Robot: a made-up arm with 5 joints.
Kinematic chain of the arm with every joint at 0, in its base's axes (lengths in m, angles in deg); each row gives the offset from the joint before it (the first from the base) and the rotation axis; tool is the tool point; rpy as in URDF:
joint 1: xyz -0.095 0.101 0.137 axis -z
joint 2: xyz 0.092 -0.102 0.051 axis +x
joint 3: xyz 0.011 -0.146 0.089 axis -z
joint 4: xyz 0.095 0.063 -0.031 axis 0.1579 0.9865 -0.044
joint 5: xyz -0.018 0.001 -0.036 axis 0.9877 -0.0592 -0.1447
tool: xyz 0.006 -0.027 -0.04 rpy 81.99 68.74 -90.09
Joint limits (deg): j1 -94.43..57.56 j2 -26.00..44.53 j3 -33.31..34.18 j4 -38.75..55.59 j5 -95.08..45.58
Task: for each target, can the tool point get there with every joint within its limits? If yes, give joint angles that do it. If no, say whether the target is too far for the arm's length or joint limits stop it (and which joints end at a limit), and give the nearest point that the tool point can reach.
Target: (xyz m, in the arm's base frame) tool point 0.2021 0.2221 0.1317
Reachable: yes | joints -72.76 23.45 15.42 -15.40 -36.52
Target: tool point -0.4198 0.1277 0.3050
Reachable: no: joint limits stop it (at a limit: joint 1, joint 3, joint 4) | nearest point -0.1888 -0.0502 0.2312 | short by 0.301 m
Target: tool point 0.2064 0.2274 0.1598
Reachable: yes | joints -75.04 11.43 18.43 -11.20 -33.51
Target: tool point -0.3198 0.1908 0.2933
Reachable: no: joint limits stop it (at a limit: joint 1, joint 2, joint 3, joint 4, joint 5) | nearest point -0.1811 -0.0427 0.2345 | short by 0.278 m
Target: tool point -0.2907 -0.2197 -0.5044
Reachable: no: too far | nearest point -0.1780 -0.2186 0.0472 | short by 0.563 m
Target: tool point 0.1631 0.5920 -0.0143
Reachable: no: too far | nearest point 0.1049 0.3706 0.0643 | short by 0.242 m
